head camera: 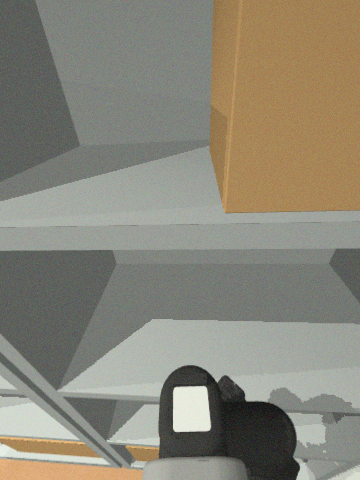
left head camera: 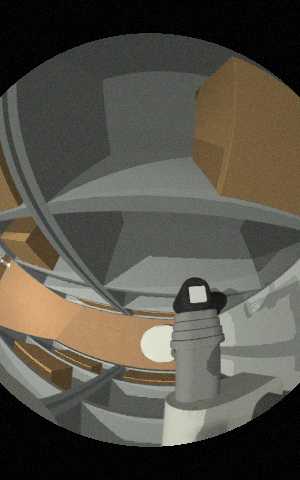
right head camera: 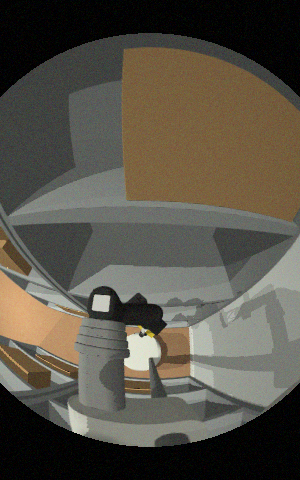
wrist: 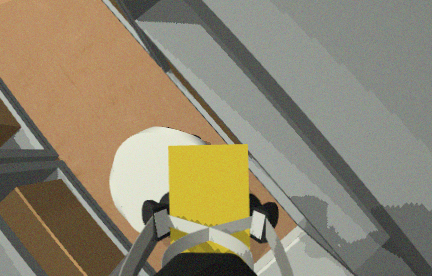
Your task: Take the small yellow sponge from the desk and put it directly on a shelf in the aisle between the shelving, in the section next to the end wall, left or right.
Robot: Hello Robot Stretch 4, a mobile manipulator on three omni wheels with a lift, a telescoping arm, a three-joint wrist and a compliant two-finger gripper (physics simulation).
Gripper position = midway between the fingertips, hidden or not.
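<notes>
There's the gripper (wrist: 210,208), and there's a small yellow sponge (wrist: 208,184) to be seen as well.
</notes>
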